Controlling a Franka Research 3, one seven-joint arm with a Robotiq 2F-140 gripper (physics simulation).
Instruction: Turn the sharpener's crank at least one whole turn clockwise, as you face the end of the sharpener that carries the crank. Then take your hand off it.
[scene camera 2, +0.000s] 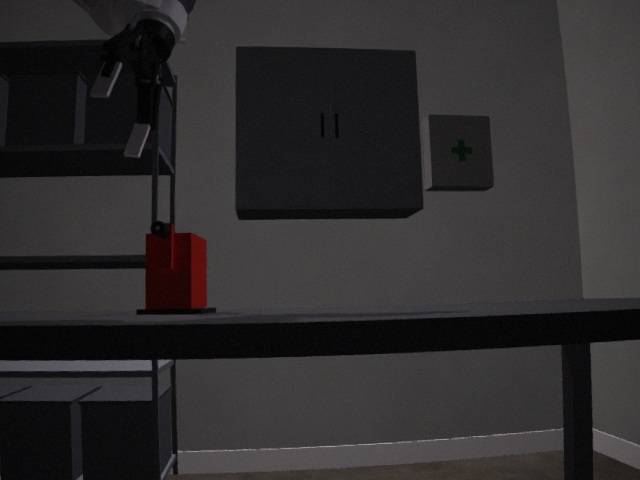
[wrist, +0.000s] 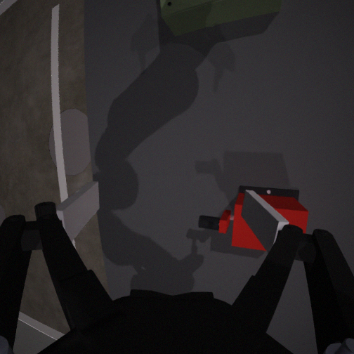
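Observation:
The red sharpener (scene camera 2: 198, 273) (wrist: 246, 235) stands upright on its dark base plate on the table. Its crank has a red arm (scene camera 2: 172, 248) (wrist: 225, 222) and a black knob (scene camera 2: 158, 228) (wrist: 208, 222). In the scene view the arm points up, with the knob at its top, level with the top of the body. My gripper (scene camera 2: 122, 111) (wrist: 171, 199) is wide open and empty, high above the sharpener and touching nothing. In the wrist view the crank lies between the two fingers, nearer the right one, which hides part of the sharpener's body.
The table (scene camera 2: 361, 338) (wrist: 160, 165) carries a green block (wrist: 225, 17), at the top of the wrist view. A shelf rack (scene camera 2: 155, 201) stands behind at the left. A dark cabinet (scene camera 2: 289, 155) and a first-aid box (scene camera 2: 460, 173) hang on the wall.

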